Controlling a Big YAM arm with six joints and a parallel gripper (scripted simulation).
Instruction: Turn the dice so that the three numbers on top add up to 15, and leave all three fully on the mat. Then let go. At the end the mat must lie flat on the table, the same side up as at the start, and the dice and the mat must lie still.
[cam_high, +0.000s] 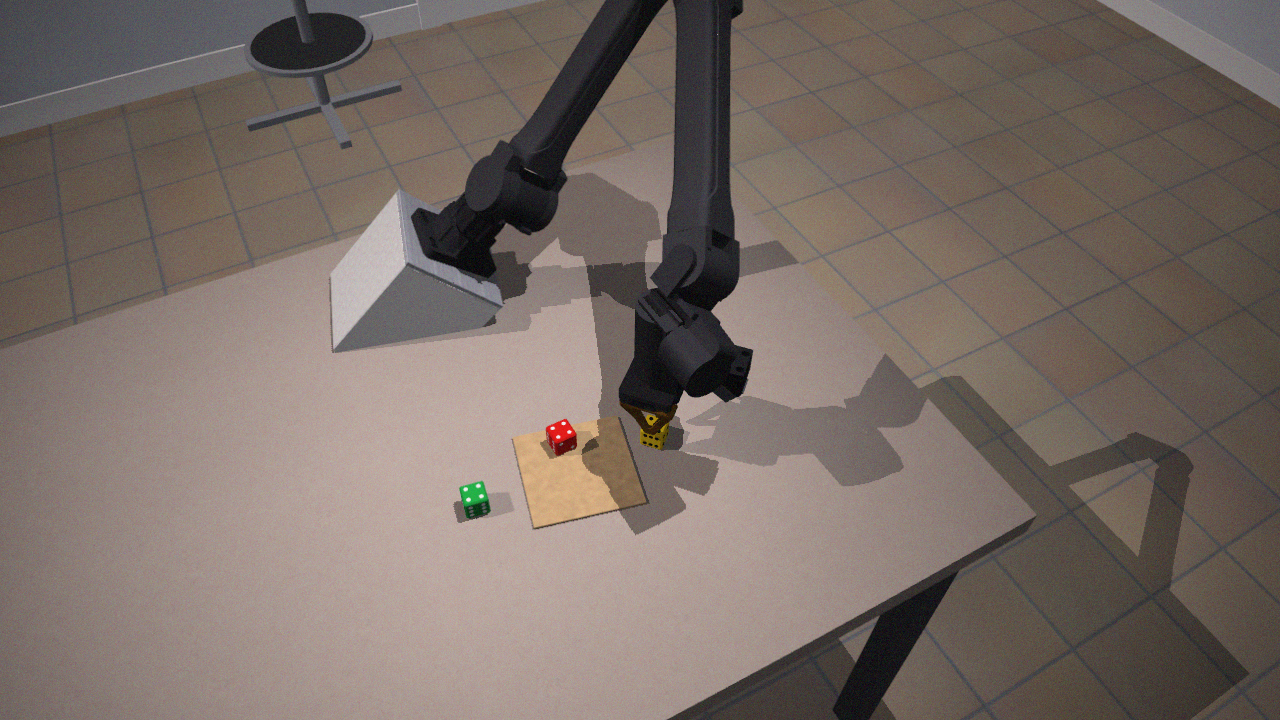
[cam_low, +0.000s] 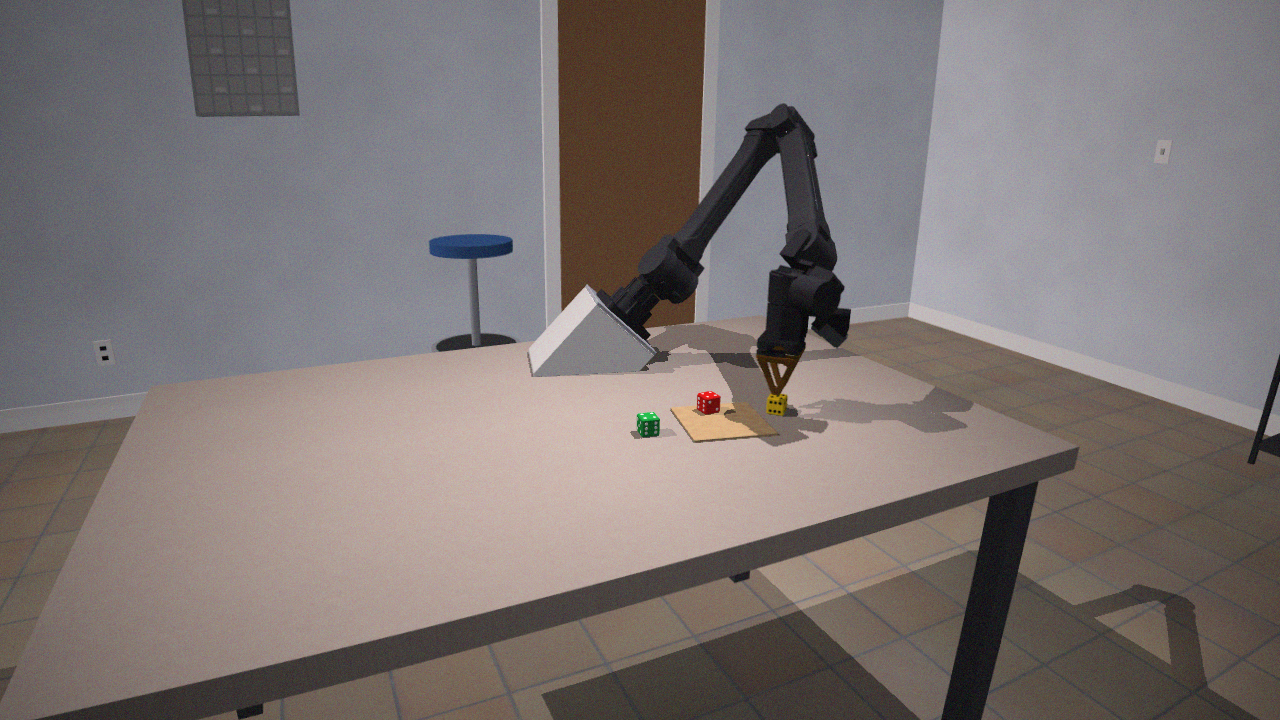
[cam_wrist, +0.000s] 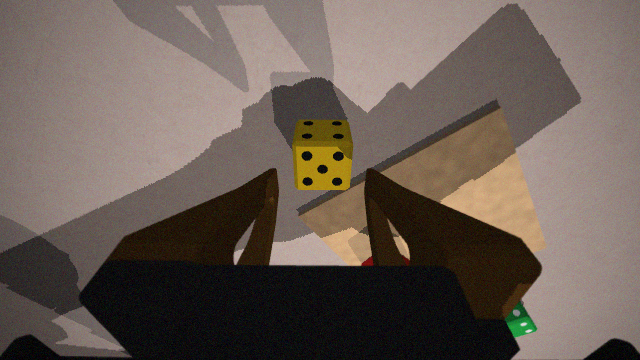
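Right now the yellow die is 30 mm below my hand. Also, from my hand: tan mat (110 mm to the right, 50 mm below, 10 mm ahead); green die (240 mm to the right, 30 mm below, 20 mm ahead); red die (120 mm to the right, 30 mm below, 30 mm behind).
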